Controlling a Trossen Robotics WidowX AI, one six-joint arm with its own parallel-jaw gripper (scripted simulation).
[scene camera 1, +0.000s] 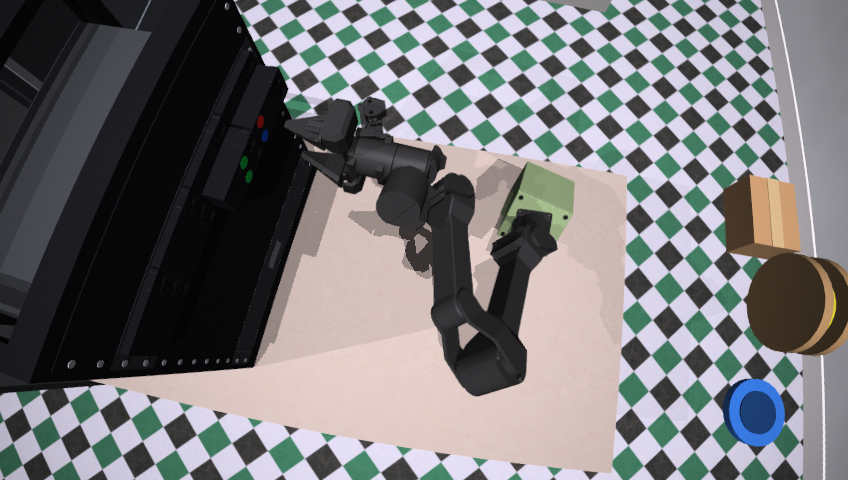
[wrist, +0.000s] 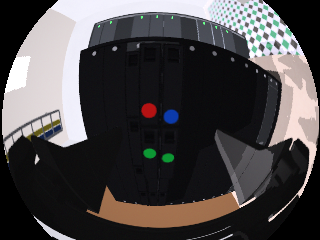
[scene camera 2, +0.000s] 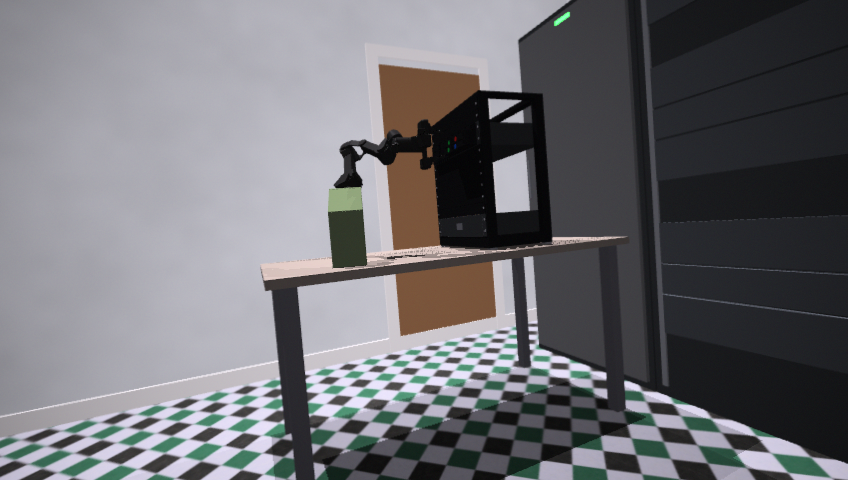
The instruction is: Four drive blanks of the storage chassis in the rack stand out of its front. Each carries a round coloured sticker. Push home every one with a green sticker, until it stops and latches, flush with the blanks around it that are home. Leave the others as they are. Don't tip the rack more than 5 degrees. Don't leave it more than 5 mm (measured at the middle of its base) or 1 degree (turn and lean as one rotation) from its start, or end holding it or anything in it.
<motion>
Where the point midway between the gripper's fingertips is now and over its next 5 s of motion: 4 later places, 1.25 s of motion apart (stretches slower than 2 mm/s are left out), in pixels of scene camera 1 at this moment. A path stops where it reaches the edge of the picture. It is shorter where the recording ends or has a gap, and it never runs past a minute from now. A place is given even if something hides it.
My gripper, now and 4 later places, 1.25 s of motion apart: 294,140; 267,180; 252,178; 242,175; 234,173
</motion>
